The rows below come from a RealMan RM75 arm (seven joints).
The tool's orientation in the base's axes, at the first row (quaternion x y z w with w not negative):
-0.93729, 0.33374, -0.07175, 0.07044
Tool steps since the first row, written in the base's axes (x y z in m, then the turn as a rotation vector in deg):
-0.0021, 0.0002, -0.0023, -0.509, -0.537, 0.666
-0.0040, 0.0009, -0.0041, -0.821, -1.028, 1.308
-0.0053, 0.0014, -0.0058, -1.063, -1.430, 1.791
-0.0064, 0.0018, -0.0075, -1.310, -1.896, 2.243
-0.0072, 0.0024, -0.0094, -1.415, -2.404, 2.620
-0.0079, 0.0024, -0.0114, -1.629, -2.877, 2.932
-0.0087, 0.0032, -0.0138, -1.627, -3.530, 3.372
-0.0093, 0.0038, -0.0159, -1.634, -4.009, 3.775
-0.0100, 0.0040, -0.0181, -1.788, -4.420, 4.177
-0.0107, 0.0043, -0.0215, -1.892, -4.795, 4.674
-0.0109, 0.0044, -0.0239, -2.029, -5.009, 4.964
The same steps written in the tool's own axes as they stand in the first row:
-0.0019, 0.0016, 0.0019, 0.009, 0.606, -0.790
-0.0040, 0.0025, 0.0034, 0.138, 1.059, -1.517
-0.0055, 0.0032, 0.0048, 0.251, 1.429, -2.068
-0.0067, 0.0039, 0.0063, 0.397, 1.858, -2.595
-0.0079, 0.0043, 0.0081, 0.672, 2.244, -3.026
-0.0086, 0.0051, 0.0099, 0.836, 2.683, -3.411
-0.0099, 0.0054, 0.0122, 1.291, 3.103, -3.896
-0.0109, 0.0057, 0.0142, 1.626, 3.403, -4.333
-0.0118, 0.0063, 0.0163, 1.804, 3.740, -4.789
-0.0128, 0.0072, 0.0195, 2.006, 4.003, -5.326
-0.0132, 0.0076, 0.0218, 2.063, 4.199, -5.653

